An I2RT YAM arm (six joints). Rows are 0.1 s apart.
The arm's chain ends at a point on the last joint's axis. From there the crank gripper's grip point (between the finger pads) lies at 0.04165 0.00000 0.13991 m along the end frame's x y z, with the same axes.
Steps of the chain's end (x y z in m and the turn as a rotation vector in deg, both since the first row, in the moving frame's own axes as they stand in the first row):
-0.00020, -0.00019, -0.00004, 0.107, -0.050, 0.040
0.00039, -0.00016, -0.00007, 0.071, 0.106, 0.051
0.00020, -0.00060, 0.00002, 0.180, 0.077, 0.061
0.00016, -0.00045, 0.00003, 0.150, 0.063, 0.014
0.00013, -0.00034, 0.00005, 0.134, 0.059, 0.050
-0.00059, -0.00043, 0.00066, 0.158, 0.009, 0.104
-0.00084, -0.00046, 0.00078, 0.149, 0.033, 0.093
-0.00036, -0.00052, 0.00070, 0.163, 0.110, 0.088
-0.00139, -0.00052, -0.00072, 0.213, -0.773, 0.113
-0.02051, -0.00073, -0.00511, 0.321, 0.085, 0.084
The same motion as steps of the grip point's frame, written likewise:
-0.00032, -0.00042, 0.00000, 0.107, -0.050, 0.040
0.00065, -0.00030, -0.00015, 0.071, 0.106, 0.051
0.00039, -0.00100, -0.00004, 0.180, 0.077, 0.061
0.00031, -0.00081, -0.00002, 0.150, 0.063, 0.014
0.00027, -0.00063, 0.00001, 0.134, 0.059, 0.050
-0.00057, -0.00074, 0.00065, 0.158, 0.009, 0.104
-0.00076, -0.00076, 0.00076, 0.149, 0.033, 0.093
-0.00009, -0.00085, 0.00062, 0.163, 0.110, 0.088
-0.00328, -0.00096, -0.00017, 0.213, -0.773, 0.113
-0.02030, -0.00145, -0.00517, 0.321, 0.085, 0.084

